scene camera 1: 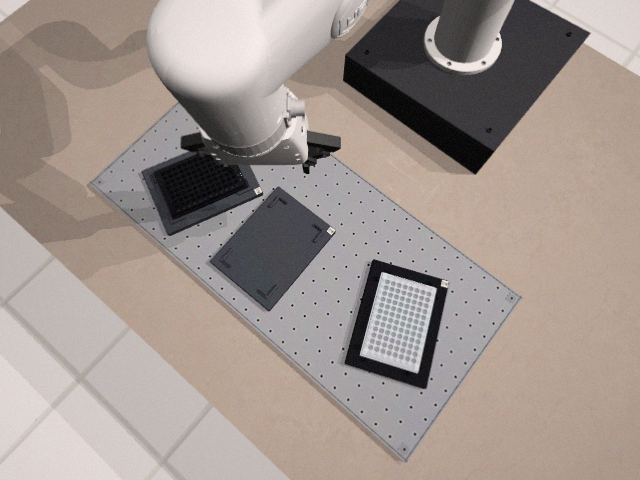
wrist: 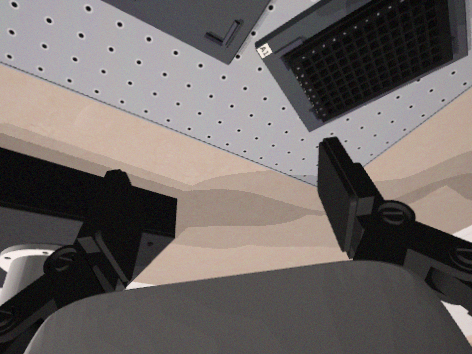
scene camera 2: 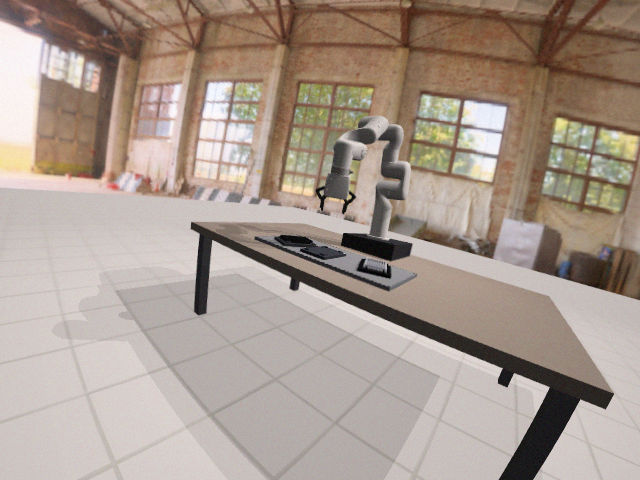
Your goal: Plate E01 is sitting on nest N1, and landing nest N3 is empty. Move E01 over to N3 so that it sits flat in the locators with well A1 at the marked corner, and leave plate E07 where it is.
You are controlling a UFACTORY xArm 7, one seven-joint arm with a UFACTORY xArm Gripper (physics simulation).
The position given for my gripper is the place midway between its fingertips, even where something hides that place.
My gripper (scene camera 1: 270, 161) is open, holding nothing. Also in view: a black well plate (scene camera 1: 195, 182). Also in view: a white well plate (scene camera 1: 396, 332).
The black well plate also shows in the wrist view (wrist: 359, 57). My gripper also shows in the wrist view (wrist: 225, 179) and in scene camera 2 (scene camera 2: 332, 211). The wrist view misses the white well plate: it is out of frame.
